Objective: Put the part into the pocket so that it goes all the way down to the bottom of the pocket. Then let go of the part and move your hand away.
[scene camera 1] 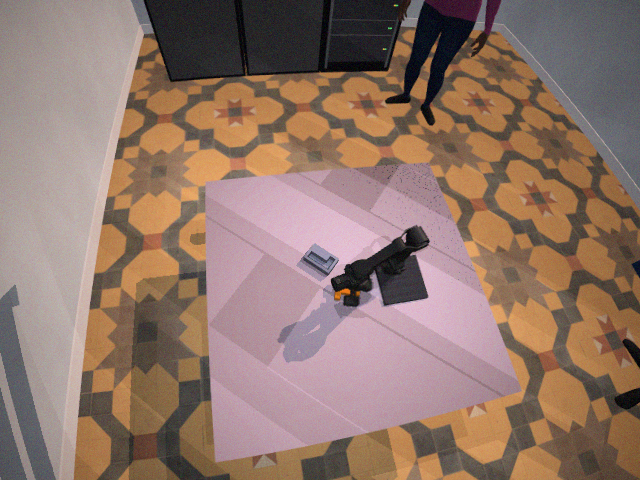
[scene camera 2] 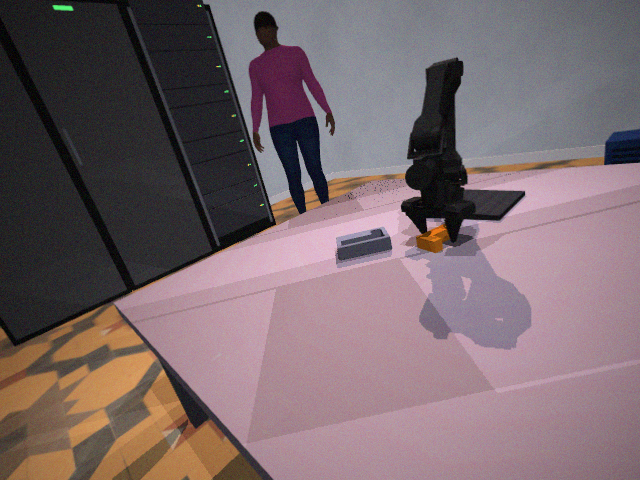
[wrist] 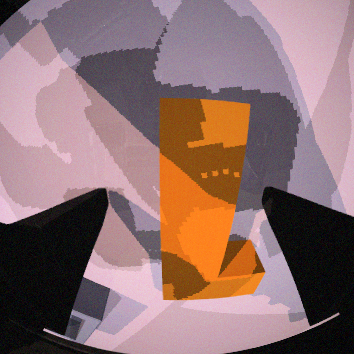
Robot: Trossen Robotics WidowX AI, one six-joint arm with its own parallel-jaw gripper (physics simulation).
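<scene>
The orange L-shaped part lies flat on the table. My gripper is open and points down low over the part. In the wrist view the part's long arm lies between the two fingertips, with space on both sides, and its short foot is toward the bottom right. The grey block with the pocket stands apart from the part. The L-shaped pocket in its top looks empty in scene camera 1. In the wrist view the left finger partly hides the block.
The arm's dark base plate lies on the pink table, behind the gripper in scene camera 2. A person and dark cabinets stand beyond the table.
</scene>
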